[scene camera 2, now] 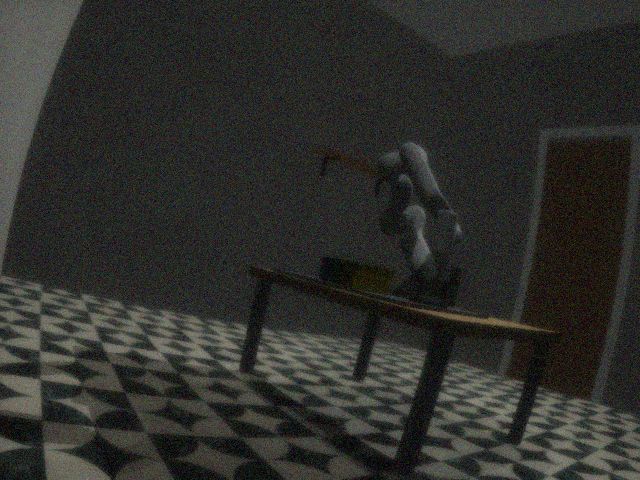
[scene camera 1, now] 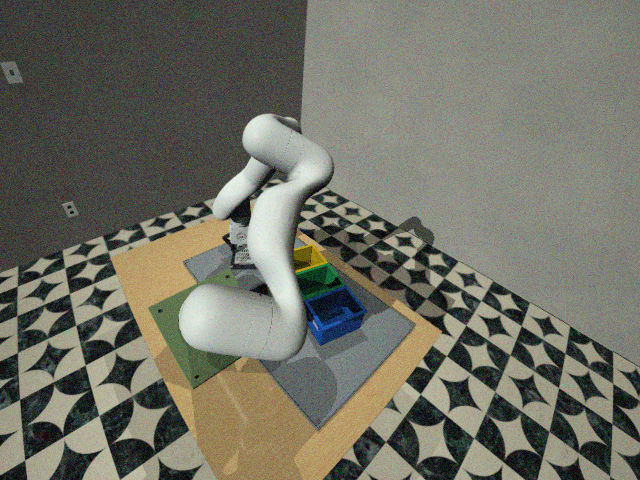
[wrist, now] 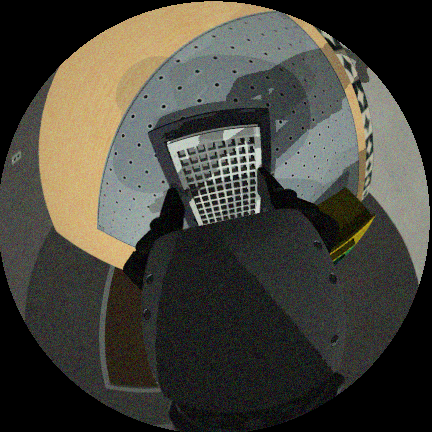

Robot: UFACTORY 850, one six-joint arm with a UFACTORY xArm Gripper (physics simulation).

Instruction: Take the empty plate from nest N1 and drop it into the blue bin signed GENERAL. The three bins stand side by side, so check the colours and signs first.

Scene:
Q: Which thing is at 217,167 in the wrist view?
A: A white gridded plate.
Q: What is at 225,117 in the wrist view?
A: A dark nest.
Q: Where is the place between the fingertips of my gripper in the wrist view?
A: At 217,187

